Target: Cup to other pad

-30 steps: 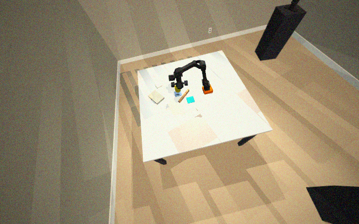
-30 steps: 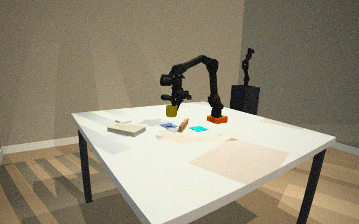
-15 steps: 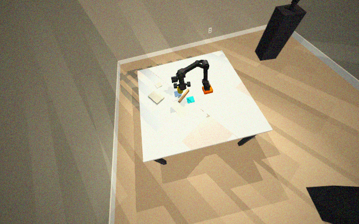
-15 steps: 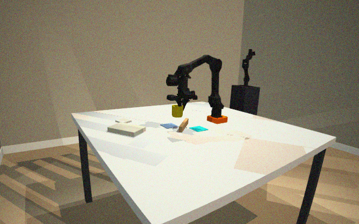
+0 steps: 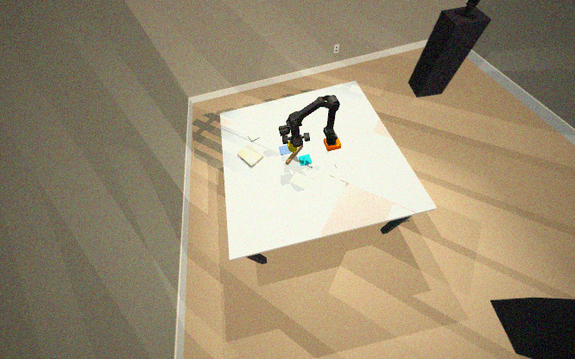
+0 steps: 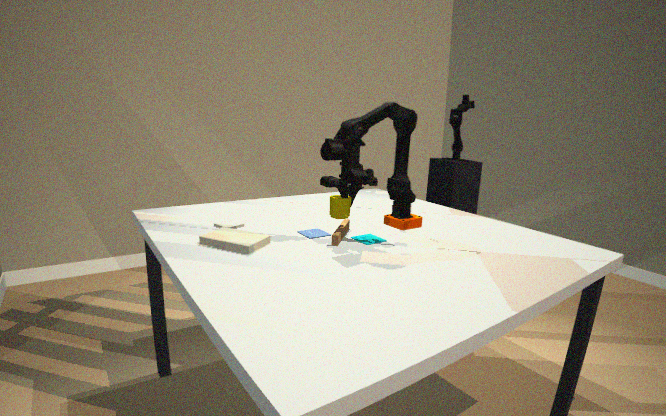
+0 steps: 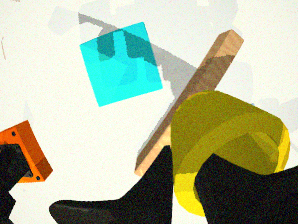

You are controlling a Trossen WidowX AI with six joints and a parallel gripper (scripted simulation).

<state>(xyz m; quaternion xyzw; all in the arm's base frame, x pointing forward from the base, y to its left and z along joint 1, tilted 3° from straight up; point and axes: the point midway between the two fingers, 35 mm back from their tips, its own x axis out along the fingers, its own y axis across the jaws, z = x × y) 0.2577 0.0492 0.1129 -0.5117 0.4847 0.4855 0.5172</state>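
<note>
Right now the cyan pad is 110 mm below my gripper tip, 60 mm to the left of it and 50 mm behind it. From my gripper tip the other things lie so: wooden bar (90 mm below, 20 mm ahead); then yellow cup (30 mm ahead); then blue pad (110 mm below, 90 mm ahead, 60 mm to the right).
</note>
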